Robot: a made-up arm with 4 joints.
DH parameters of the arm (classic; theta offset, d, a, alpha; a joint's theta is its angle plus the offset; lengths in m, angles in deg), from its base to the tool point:
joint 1: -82.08 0 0.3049 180
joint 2: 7.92 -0.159 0.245 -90
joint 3: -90 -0.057 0.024 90
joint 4: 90 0.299 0.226 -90
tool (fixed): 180 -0.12 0 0
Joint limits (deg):
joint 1: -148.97..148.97
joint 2: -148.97..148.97
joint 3: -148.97..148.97
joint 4: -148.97..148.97
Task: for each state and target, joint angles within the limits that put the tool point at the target. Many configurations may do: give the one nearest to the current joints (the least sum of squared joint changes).
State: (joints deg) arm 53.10 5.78 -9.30 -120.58
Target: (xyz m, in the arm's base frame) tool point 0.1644 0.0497 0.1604
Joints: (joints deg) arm 45.93 -30.11 -38.27 -96.83
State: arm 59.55 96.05 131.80 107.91
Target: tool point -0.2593 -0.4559 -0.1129
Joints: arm 21.85 68.68 148.97 67.08
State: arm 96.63 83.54 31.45 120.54
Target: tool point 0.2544 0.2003 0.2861
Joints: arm 100.64 77.10 17.48 107.26
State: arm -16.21 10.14 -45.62 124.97
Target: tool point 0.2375 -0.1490 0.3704
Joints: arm 17.79 -12.74 0.22 140.37
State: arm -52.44 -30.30 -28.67 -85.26
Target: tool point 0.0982 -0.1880 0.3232
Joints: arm -32.67 -33.78 -62.18 -103.83
